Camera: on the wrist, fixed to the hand. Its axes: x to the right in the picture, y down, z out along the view.
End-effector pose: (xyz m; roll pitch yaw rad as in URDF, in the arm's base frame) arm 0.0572 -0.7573 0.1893 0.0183 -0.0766 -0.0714
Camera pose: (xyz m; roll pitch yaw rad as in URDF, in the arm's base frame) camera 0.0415 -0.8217 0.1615 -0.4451 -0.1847 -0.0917
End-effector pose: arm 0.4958 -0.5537 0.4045 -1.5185 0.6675 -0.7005
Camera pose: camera 0.4996 -0.5950 0.4632 -1.9030 0.6394 -0.5665
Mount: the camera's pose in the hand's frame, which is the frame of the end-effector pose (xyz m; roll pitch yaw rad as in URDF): -0.0132 -0.0658 -0.0257 -0.4651 -0.1085 -0.0181
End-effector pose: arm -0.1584 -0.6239 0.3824 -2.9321 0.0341 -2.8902
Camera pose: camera -0.1322 -0.6781 0.4216 2.8885 0.1364 -2.8497
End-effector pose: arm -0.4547 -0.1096 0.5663 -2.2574 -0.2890 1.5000
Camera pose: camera -0.4787 -0.1398 0.6269 -2.7488 -0.2329 1.5980
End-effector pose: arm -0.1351 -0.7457 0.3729 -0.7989 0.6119 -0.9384
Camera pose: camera -0.1834 -0.7885 0.4044 -1.2246 0.5220 -0.8633
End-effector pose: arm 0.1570 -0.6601 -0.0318 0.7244 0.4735 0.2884
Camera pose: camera 0.1274 -0.7025 -0.0817 0.2189 0.4025 0.1956
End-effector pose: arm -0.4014 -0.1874 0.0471 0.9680 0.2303 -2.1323
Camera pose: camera -0.3999 -0.1546 -0.0168 0.4811 0.1826 -2.2336
